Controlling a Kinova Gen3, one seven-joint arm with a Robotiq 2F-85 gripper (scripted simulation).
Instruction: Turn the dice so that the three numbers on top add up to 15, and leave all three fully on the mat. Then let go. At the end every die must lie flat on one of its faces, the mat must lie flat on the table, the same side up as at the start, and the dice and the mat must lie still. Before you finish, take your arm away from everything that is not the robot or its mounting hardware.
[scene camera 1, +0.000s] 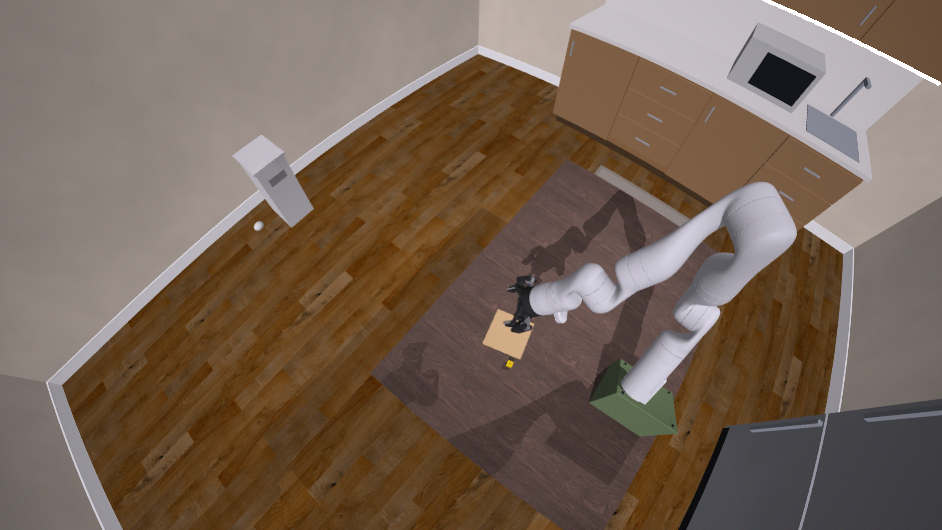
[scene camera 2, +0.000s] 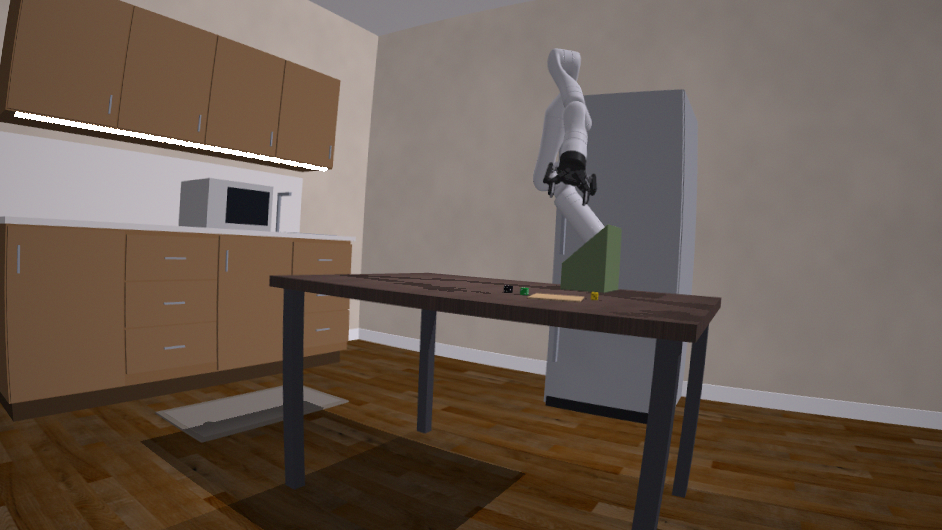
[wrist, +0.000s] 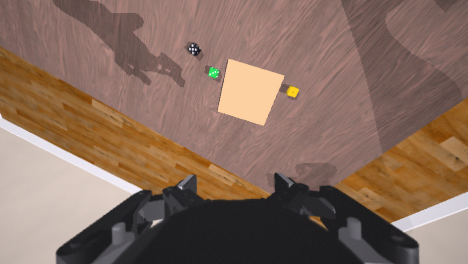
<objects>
The gripper shows in scene camera 1 (507, 306), in scene camera 2 and in the wrist view. One and the same spot on the gripper: (wrist: 288, 194) is (scene camera 2: 579, 185).
</objects>
